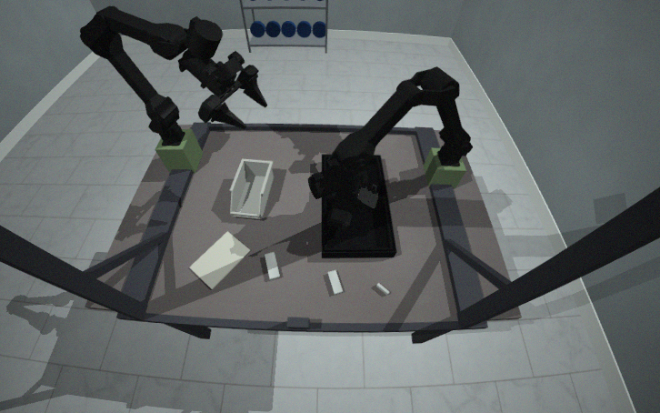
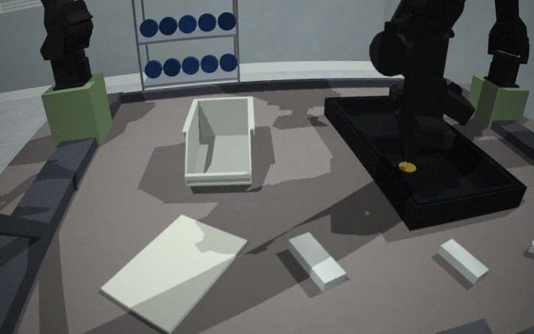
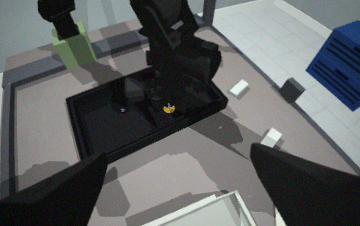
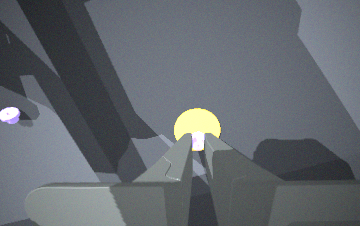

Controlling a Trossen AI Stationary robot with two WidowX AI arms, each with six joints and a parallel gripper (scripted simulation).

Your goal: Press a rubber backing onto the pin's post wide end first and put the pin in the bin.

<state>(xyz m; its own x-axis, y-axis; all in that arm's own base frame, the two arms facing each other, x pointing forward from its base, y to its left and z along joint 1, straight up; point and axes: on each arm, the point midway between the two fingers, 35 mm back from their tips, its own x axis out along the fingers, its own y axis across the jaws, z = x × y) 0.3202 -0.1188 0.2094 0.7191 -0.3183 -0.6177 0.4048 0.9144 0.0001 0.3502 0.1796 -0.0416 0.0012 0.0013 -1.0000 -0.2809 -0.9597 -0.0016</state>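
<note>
My right hand is 40 mm above the yellow pin. The rest, counted from my right hand: cream flat plate (350 mm to the left, 170 mm behind, 50 mm below); black tray (50 mm ahead, 30 mm to the right, 30 mm below); white bin (300 mm to the left, 60 mm ahead, 10 mm below).
</note>
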